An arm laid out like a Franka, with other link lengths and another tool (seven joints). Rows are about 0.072 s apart.
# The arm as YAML. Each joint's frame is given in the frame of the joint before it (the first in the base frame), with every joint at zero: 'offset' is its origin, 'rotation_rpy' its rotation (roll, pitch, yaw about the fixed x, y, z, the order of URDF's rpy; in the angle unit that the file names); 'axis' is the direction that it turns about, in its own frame. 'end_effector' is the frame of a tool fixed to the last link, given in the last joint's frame.
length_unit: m
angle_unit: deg
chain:
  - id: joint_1
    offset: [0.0, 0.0, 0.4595]
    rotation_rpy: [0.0, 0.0, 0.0]
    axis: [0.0, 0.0, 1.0]
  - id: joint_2
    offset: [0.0, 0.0, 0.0]
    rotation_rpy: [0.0, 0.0, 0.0]
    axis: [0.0, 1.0, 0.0]
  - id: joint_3
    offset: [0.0, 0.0, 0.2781]
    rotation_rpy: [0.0, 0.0, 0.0]
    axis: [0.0, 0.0, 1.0]
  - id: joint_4
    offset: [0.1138, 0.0, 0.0]
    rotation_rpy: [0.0, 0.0, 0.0]
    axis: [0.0, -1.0, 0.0]
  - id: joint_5
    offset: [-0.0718, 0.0, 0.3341]
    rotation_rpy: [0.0, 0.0, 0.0]
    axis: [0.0, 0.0, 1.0]
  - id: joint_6
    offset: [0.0, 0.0, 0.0]
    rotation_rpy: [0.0, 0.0, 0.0]
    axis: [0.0, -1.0, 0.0]
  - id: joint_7
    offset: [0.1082, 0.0, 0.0]
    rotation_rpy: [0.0, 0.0, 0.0]
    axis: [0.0, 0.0, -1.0]
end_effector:
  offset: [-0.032, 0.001, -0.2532]
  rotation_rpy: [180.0, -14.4, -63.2]
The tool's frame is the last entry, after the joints.
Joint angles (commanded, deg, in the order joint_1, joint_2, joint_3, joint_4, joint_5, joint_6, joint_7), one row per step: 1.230, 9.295, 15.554, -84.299, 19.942, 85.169, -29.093; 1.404, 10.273, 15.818, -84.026, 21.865, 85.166, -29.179; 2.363, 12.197, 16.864, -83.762, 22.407, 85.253, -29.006; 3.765, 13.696, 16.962, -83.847, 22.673, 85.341, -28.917; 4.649, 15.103, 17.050, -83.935, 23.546, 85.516, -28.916; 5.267, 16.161, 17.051, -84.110, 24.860, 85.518, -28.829; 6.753, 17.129, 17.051, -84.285, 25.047, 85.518, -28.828; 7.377, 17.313, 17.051, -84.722, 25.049, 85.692, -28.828; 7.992, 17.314, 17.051, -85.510, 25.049, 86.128, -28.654; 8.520, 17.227, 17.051, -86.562, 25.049, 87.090, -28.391
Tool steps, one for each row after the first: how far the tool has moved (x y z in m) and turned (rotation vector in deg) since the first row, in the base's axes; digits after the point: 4 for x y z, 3 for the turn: -0.0020, 0.0117, -0.0035, 1.958, 1.251, 0.380; -0.0081, 0.0311, -0.0167, 2.653, 3.111, 2.092; -0.0141, 0.0449, -0.0296, 2.802, 4.764, 3.415; -0.0188, 0.0566, -0.0406, 3.559, 6.413, 4.185; -0.0239, 0.0667, -0.0483, 4.618, 8.122, 4.541; -0.0323, 0.0793, -0.0574, 4.564, 9.378, 5.958; -0.0367, 0.0841, -0.0617, 4.394, 9.847, 6.503; -0.0414, 0.0887, -0.0665, 4.116, 10.294, 6.788; -0.0445, 0.0929, -0.0721, 3.860, 10.469, 6.687
